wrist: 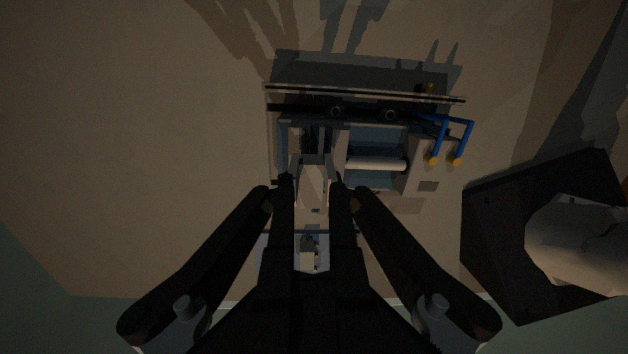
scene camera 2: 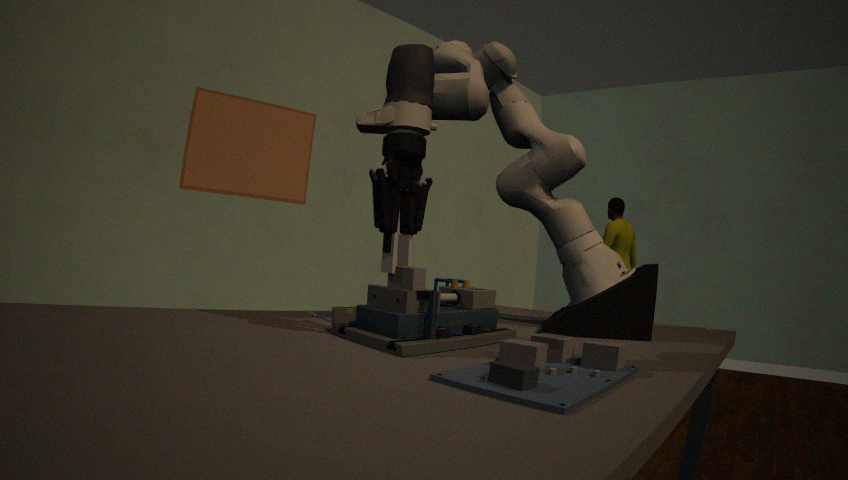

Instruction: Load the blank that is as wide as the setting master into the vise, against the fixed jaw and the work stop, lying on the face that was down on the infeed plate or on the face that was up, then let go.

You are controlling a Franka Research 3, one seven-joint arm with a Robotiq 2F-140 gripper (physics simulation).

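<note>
My gripper is shut on a grey blank, pointing down. The blank looks about level, over the jaws of the vise. In the scene view its lower edge is at the top of the near-left jaw; whether they touch is unclear. In the wrist view the blank and fingers hide part of the jaw gap, with the left jaw and the rod-side jaw beside it. I cannot tell which part is the work stop. The setting master cannot be picked out.
A blue plate near the scene camera bears several blocks, including a dark one. Another bluish plate lies behind the vise. Blue pipes rise at the vise's right. The robot's black base stands further right.
</note>
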